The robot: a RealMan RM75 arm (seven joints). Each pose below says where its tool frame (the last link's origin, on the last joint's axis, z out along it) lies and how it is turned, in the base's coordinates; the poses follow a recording.
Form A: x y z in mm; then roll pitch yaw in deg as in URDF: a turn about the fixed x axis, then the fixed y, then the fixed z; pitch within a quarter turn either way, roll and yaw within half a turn.
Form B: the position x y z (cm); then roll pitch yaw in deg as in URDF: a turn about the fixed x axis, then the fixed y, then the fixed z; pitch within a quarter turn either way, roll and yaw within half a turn. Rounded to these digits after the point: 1 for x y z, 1 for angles.
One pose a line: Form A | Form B
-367, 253, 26, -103.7, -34.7, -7.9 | -36.7, 25.3, 2.6, -103.7, -34.7, -7.9
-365, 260, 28, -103.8, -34.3, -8.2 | -36.5, 26.0, 2.8, -103.8, -34.3, -8.2
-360, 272, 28, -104.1, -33.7, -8.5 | -36.0, 27.2, 2.8, -104.1, -33.7, -8.5
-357, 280, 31, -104.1, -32.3, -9.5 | -35.7, 28.0, 3.1, -104.1, -32.3, -9.5
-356, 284, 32, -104.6, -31.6, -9.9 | -35.6, 28.4, 3.2, -104.6, -31.6, -9.9
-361, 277, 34, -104.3, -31.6, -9.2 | -36.1, 27.7, 3.4, -104.3, -31.6, -9.2
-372, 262, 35, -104.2, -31.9, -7.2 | -37.2, 26.2, 3.5, -104.2, -31.9, -7.2
